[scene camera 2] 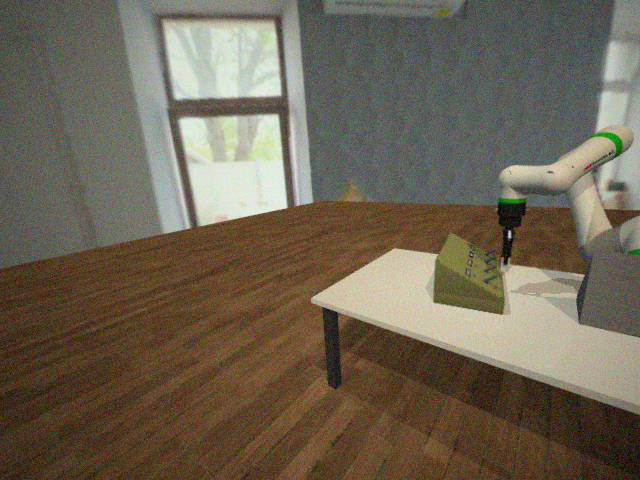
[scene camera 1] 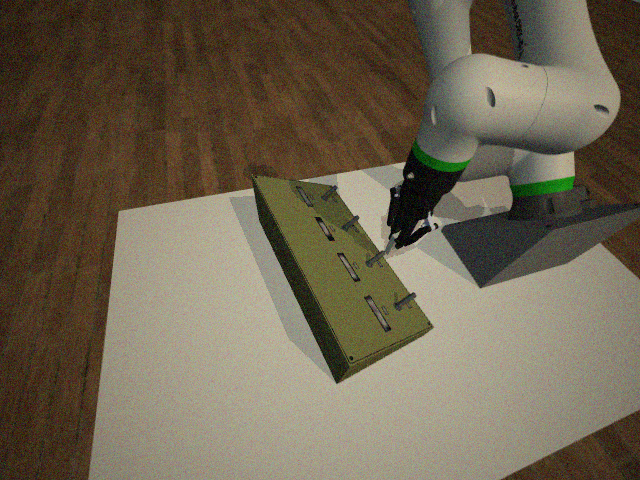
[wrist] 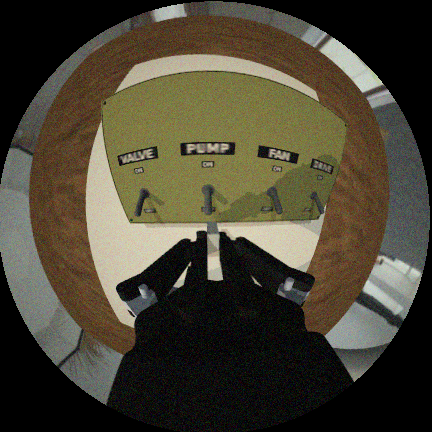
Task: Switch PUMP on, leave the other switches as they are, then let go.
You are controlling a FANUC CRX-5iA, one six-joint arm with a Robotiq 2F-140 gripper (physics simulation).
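Places are measured from the arm's base along level axes (x ahead, y left, z up), in centimetres.
Where they show: gripper, fingertip midpoint: (scene camera 2: 504, 271) (scene camera 1: 390, 251) (wrist: 211, 229); arm's base, link origin: (scene camera 1: 542, 215).
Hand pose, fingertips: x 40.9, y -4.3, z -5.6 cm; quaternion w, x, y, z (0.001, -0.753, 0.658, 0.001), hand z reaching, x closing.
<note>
Things, the pixels of their top centre, and the offset from my fingertips. "pt": a spot on its surface instead. Level surfaces: height alone.
- PUMP lever, top centre: (wrist: 207, 201) (scene camera 1: 378, 253) dx +4.8, dy +1.2, dz +2.9 cm
- mark, surface spot: (wrist: 207, 164) pt dx +10.6, dy +1.9, dz +1.4 cm
- VALVE lever, top centre: (wrist: 134, 204) (scene camera 1: 409, 296) dx +3.3, dy +13.1, dz +2.9 cm
- FAN lever, top centre: (wrist: 281, 202) (scene camera 1: 352, 217) dx +6.4, dy -10.7, dz +2.9 cm
- DRIVE lever, top centre: (wrist: 323, 204) (scene camera 1: 331, 187) dx +8.0, dy -22.6, dz +2.9 cm
- white table, surface height: dz -10.2 cm
The olive switch panel (scene camera 1: 305, 258) (scene camera 2: 460, 294) (wrist: 215, 110) slopes on the table. In the wrist view the PUMP lever (wrist: 208, 201) (scene camera 1: 375, 258) points down, away from its ON mark (wrist: 207, 164). The VALVE lever (wrist: 142, 202) (scene camera 1: 404, 301), FAN lever (wrist: 276, 201) (scene camera 1: 350, 222) and DRIVE lever (wrist: 318, 203) (scene camera 1: 329, 192) also point down toward the panel's lower edge. My gripper (wrist: 211, 229) (scene camera 1: 390, 244) (scene camera 2: 506, 262) is shut with nothing between its fingers. Its tips are beside the PUMP lever's free end, at the panel's lower edge; whether they touch the lever is unclear.
The white table (scene camera 1: 206, 413) (scene camera 2: 392, 310) carries the panel. The arm's grey wedge-shaped base (scene camera 1: 537, 253) (scene camera 2: 610, 299) stands behind the gripper. The VALVE and FAN levers stand on either side of the PUMP lever. The arm's shadow falls over the FAN and DRIVE side.
</note>
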